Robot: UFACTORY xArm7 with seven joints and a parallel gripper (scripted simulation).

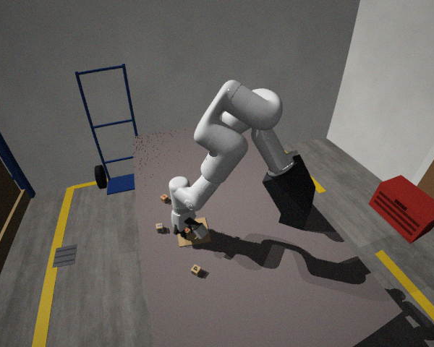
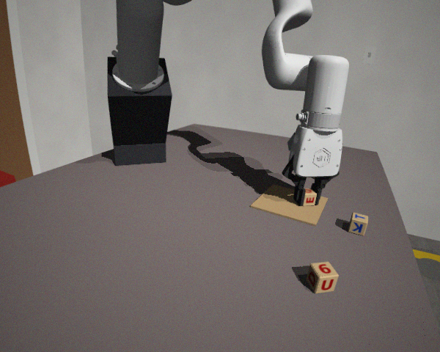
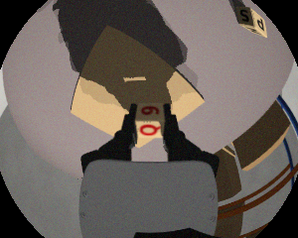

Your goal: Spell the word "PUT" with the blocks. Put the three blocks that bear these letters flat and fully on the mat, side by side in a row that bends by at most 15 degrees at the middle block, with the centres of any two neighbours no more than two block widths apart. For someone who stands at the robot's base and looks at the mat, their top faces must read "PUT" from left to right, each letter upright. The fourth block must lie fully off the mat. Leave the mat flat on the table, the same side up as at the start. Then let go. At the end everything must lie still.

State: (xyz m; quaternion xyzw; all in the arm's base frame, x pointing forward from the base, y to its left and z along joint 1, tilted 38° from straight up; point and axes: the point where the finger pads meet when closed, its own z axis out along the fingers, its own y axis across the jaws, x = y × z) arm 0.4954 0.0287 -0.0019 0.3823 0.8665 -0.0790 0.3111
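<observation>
Now: hand 3 cm past the tan mat, 1 cm to the left of it and 2 cm above it.
</observation>
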